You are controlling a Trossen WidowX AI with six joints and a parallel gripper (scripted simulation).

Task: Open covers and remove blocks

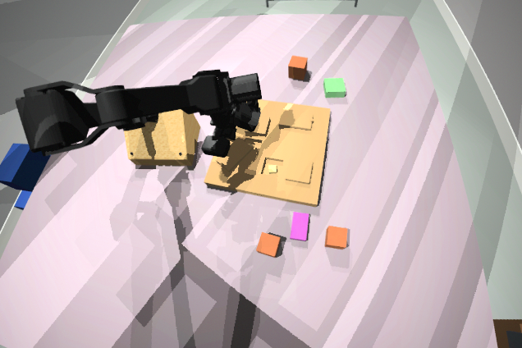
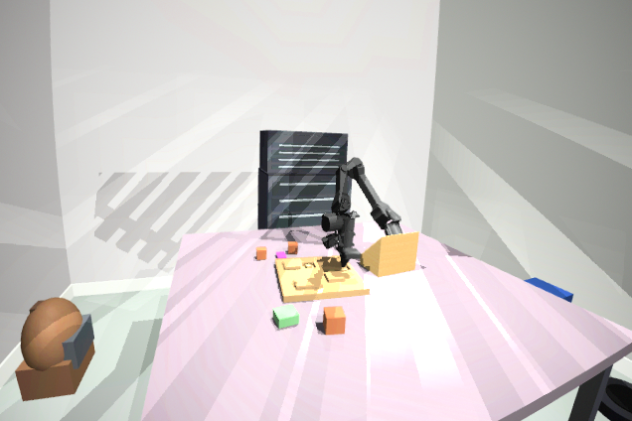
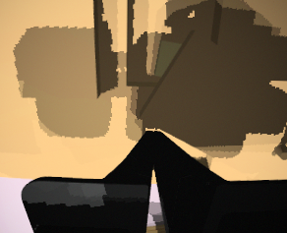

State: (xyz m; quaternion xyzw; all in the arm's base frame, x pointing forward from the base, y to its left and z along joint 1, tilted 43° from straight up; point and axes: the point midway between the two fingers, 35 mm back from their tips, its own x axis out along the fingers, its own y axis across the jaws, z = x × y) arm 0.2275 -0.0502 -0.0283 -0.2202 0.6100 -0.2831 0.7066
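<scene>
The wooden puzzle board lies 90 mm ahead of my gripper tip and 10 mm below it. Round my gripper tip: orange block (300 mm to the left, 170 mm ahead); green block (280 mm ahead, 220 mm to the left, 20 mm below).
</scene>
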